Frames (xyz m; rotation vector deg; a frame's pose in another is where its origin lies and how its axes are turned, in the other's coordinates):
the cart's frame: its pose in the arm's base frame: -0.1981 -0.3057 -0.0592 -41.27 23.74 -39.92
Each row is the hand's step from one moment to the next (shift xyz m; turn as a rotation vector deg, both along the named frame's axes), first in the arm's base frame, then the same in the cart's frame.
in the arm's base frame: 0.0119 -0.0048 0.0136 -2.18 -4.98 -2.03
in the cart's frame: 0.0102 -0.0072 0.0139 2.19 -2.20 -4.90
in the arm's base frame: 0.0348 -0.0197 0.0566 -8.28 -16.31 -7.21
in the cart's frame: 0.0320 -0.0363 0.0496 6.45 -7.30 -17.08
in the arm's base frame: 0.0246 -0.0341 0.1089 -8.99 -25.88 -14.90
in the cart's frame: 0.0292 -0.0861 0.0732 13.53 -7.30 -27.13
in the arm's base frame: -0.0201 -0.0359 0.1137 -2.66 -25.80 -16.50
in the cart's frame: -0.0014 -0.1099 0.0504 18.10 -3.37 -24.62
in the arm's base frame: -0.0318 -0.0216 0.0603 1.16 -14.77 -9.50
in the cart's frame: -0.0138 -0.0688 0.0136 12.25 -0.73 -12.62
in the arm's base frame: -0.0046 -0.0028 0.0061 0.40 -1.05 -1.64
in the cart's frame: -0.0019 -0.0079 0.0003 1.20 0.78 -1.38
